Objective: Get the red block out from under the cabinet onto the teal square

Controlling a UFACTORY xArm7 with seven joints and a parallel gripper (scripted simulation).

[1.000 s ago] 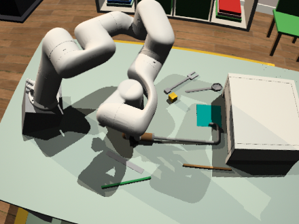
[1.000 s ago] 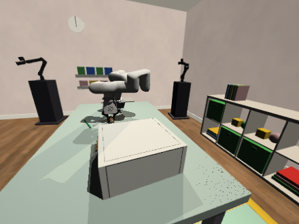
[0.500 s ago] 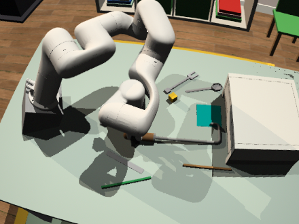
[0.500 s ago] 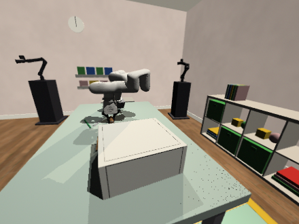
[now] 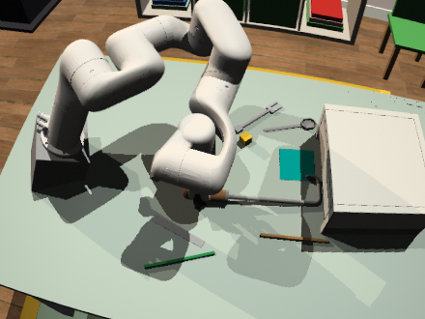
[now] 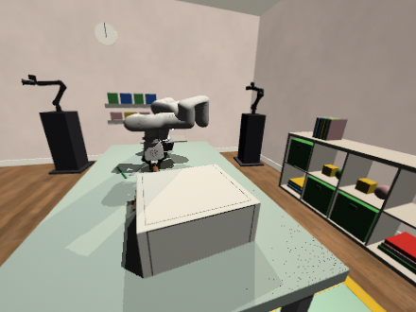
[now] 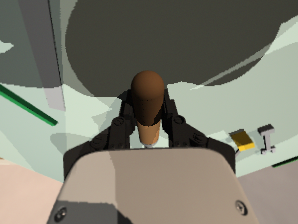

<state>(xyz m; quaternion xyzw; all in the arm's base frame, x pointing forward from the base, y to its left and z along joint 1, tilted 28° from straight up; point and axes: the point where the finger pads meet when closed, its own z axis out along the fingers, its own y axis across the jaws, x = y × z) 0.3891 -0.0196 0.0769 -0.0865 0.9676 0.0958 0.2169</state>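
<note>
My hand is 220 mm short of the teal square, 170 mm to the right of it and 20 mm above it. Also, from my hand: yellow cube (200 mm to the left, 60 mm ahead, 10 mm below); then green stick (180 mm to the right, 20 mm below); then grey strip (100 mm to the right, 30 mm behind, 20 mm below).
</note>
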